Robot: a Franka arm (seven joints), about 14 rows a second.
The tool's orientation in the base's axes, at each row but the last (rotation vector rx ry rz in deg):
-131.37, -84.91, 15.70
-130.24, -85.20, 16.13
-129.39, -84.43, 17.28
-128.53, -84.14, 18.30
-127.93, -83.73, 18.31
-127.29, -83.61, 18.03
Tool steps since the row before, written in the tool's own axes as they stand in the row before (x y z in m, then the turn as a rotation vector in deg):
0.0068, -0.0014, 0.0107, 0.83, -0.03, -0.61
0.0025, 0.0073, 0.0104, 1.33, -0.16, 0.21
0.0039, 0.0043, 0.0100, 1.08, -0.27, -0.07
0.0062, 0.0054, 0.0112, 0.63, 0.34, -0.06
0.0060, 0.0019, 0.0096, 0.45, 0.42, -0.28
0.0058, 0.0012, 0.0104, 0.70, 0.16, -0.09
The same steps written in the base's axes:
-0.0023, 0.0090, -0.0087, 0.55, 0.63, 0.60
0.0031, 0.0021, -0.0124, 0.33, 1.31, -0.05
0.0011, 0.0044, -0.0107, 0.25, 1.06, 0.24
0.0022, 0.0064, -0.0121, 0.56, 0.44, -0.08
-0.0001, 0.0071, -0.0090, 0.64, 0.20, 0.06
-0.0011, 0.0075, -0.0093, 0.45, 0.56, 0.04

